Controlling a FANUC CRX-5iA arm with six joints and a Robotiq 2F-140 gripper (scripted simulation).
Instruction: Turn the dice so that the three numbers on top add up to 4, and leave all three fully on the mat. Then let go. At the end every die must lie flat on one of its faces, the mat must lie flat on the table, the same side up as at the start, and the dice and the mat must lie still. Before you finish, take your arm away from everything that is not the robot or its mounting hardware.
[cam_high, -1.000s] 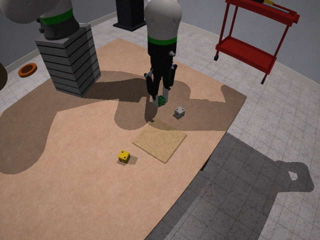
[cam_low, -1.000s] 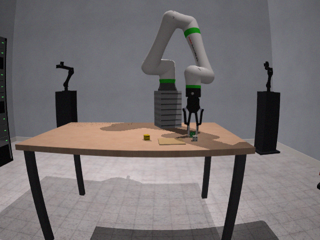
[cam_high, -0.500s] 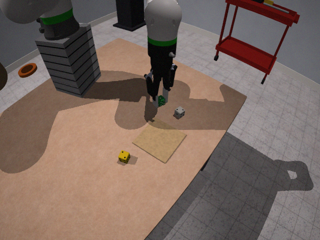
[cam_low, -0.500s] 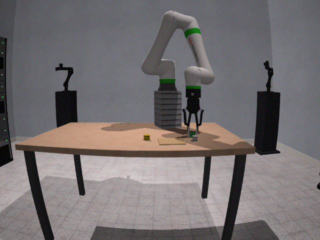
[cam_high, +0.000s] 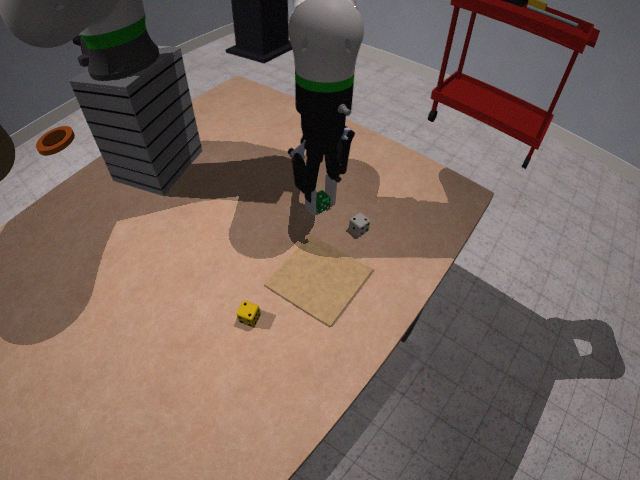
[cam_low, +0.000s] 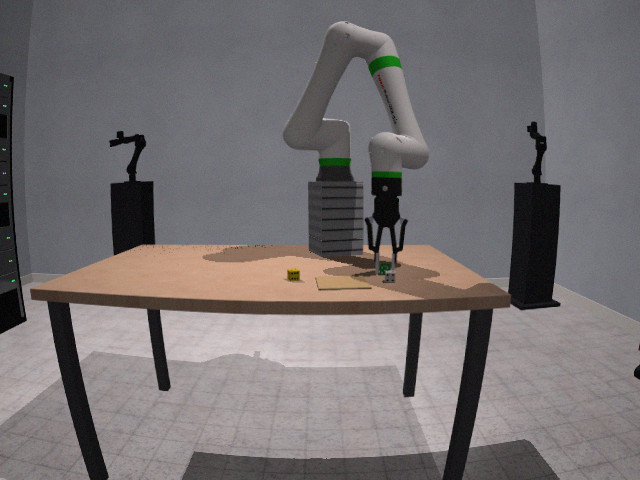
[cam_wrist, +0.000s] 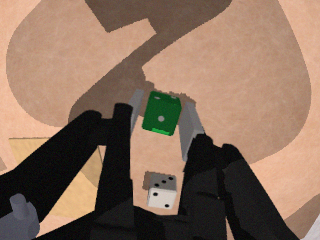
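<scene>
The green die is 2 cm below my hand. From my hand the other things lie so: white die 10 cm ahead, 2 cm below; then yellow die 28 cm to the right, 5 cm ahead, 2 cm below; then tan mat 14 cm to the right, 10 cm ahead, 3 cm below.
</scene>
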